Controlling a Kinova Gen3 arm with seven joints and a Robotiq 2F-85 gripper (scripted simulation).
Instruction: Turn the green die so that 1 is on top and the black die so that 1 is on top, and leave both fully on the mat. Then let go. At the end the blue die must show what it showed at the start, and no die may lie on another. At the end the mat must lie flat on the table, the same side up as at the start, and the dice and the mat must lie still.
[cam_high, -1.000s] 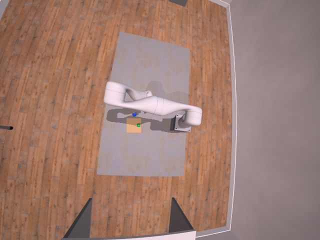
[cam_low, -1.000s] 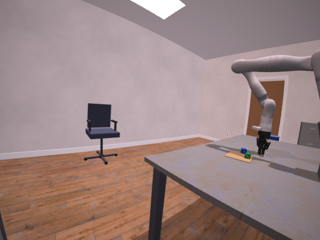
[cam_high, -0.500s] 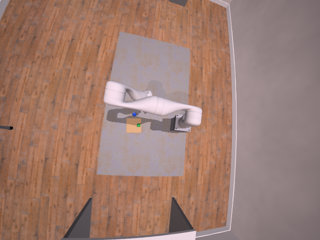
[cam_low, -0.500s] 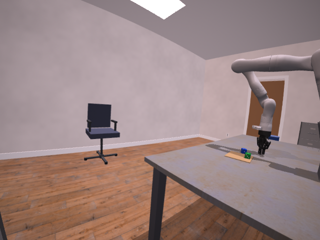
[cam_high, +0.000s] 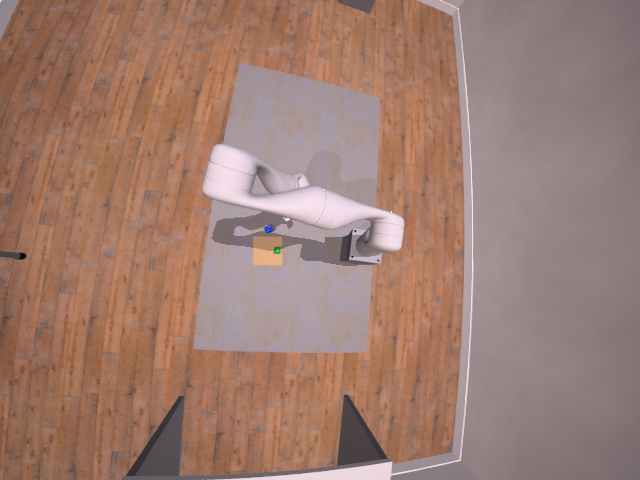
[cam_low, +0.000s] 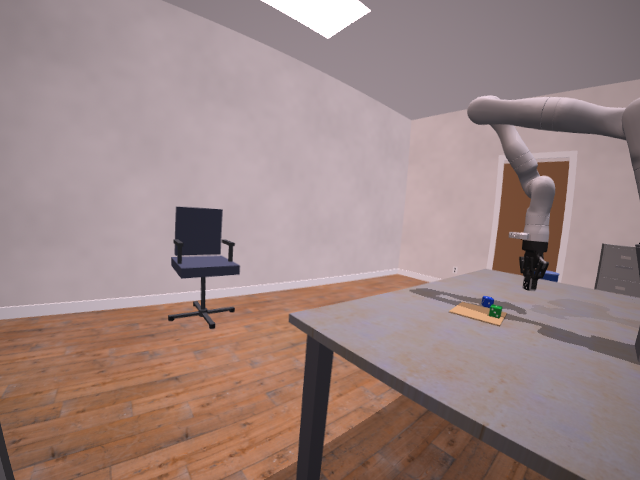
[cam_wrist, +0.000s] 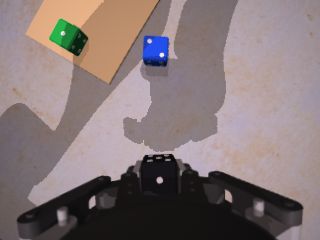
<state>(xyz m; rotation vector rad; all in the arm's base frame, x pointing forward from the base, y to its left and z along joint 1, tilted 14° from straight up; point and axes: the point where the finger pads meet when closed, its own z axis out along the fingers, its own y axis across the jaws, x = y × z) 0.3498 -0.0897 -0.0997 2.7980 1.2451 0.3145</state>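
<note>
My gripper is now 60 mm short of the tan mat, 200 mm to the right of it and 90 mm above it. The rest, counted from my hand: black die: right at my hand; blue die: 90 mm ahead, 100 mm to the left, 70 mm below; green die: 20 mm ahead, 190 mm to the left, 70 mm below.
</note>
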